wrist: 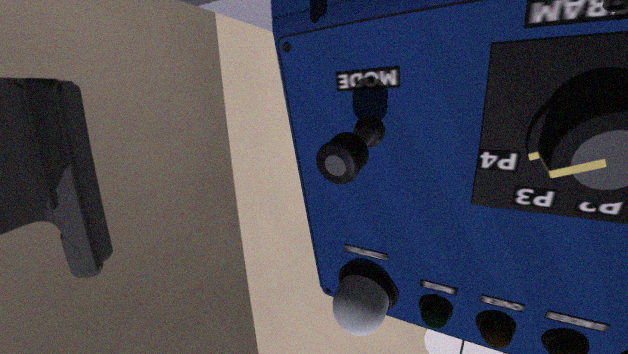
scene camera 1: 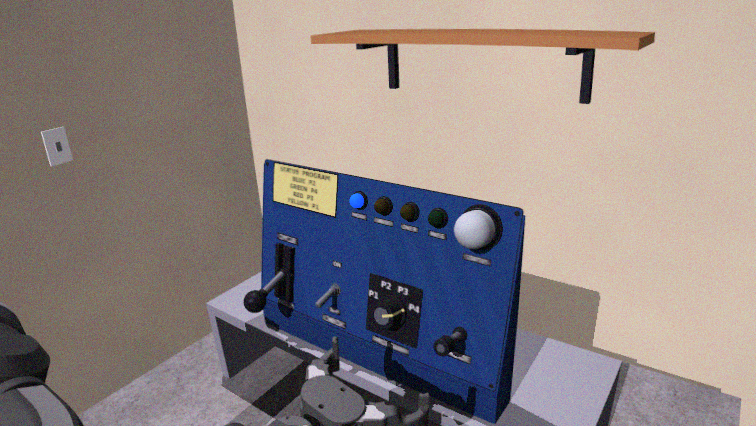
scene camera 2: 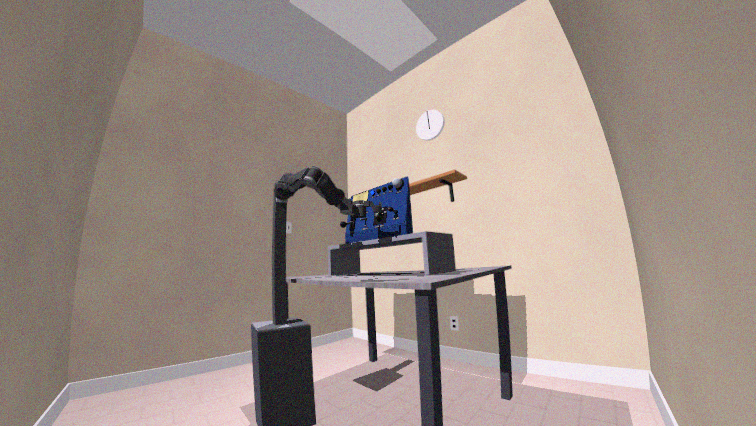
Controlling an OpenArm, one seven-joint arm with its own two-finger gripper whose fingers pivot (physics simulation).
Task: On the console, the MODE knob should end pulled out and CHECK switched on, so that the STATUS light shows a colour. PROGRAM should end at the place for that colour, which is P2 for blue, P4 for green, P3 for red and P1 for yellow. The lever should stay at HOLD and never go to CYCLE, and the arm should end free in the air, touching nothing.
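The blue console (scene camera 1: 317, 238) (scene camera 2: 365, 233) (wrist: 425, 225) faces the arm. The MODE knob (scene camera 1: 443, 346) (wrist: 342, 157) stands out on its shaft, with the small blue light (scene camera 1: 358, 200) above lit. The CHECK switch (scene camera 1: 328, 295) points down, away from ON. The PROGRAM knob (scene camera 1: 384, 316) (wrist: 600, 167) has its yellow pointer at P4. The STATUS light (scene camera 1: 474, 229) (wrist: 361, 305) is white, without colour. The lever's ball (scene camera 1: 254, 300) hangs low before its slot; its labels are too blurred to read. My gripper (scene camera 1: 378, 373) (scene camera 2: 378, 211) is open and empty, before the lower console; one finger shows in the wrist view.
A yellow card (scene camera 1: 304, 189) lists the colours and places. The console stands on a grey riser (scene camera 1: 568, 370) (scene camera 2: 439, 254) on the table (scene camera 2: 449, 278). A wooden shelf (scene camera 1: 476, 38) (scene camera 2: 439, 180) hangs on the wall above. Other small lamps beside the blue one are dark.
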